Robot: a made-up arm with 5 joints.
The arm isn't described. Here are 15 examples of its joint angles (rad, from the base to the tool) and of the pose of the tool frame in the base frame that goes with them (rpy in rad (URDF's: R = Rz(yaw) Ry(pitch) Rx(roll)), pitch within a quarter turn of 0, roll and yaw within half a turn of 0; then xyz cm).
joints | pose
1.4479 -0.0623 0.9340 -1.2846 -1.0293 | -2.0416 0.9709 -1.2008 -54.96 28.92 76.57
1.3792 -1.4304 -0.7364 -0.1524 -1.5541 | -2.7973 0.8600 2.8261 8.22 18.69 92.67
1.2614 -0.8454 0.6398 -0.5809 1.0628 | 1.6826 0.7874 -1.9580 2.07 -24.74 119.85
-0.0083 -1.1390 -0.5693 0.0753 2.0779 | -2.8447 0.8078 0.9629 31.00 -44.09 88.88
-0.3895 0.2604 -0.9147 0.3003 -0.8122 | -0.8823 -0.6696 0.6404 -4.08 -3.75 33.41
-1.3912 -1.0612 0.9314 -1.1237 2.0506 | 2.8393 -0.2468 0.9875 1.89 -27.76 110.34
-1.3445 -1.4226 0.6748 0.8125 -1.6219 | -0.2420 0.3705 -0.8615 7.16 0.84 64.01
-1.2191 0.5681 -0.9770 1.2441 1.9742 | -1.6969 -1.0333 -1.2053 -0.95 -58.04 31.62
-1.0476 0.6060 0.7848 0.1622 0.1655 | -0.2917 -0.2383 -1.1388 14.63 7.93 10.01
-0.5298 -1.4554 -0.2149 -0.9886 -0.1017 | -0.5241 0.0769 1.4683 -26.34 -15.96 58.69
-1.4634 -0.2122 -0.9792 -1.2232 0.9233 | 2.5323 0.2267 2.7827 -3.76 5.55 84.76
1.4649 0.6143 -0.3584 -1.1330 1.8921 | -2.8876 0.7769 1.6670 0.38 17.29 114.54
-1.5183 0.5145 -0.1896 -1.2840 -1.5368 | -2.0602 -0.5073 2.4338 11.41 43.18 15.80
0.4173 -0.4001 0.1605 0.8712 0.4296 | -2.8204 0.0336 -1.1933 -68.97 -33.65 108.64
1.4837 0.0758 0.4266 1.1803 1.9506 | 1.3560 -0.7896 -1.3416 -4.17 43.38 144.19
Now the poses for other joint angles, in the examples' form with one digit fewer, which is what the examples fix.
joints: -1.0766 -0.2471 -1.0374 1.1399 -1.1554
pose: 0.195 -0.549 0.034 11.0 12.3 53.3
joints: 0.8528 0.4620 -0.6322 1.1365 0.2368
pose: -2.353 -0.177 -0.621 -56.5 -59.5 88.6
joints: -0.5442 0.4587 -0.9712 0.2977 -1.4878
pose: -0.441 -0.900 0.853 -18.0 11.3 39.2
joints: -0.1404 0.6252 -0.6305 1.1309 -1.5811
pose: 0.507 -0.477 -0.679 -4.1 -3.7 61.9
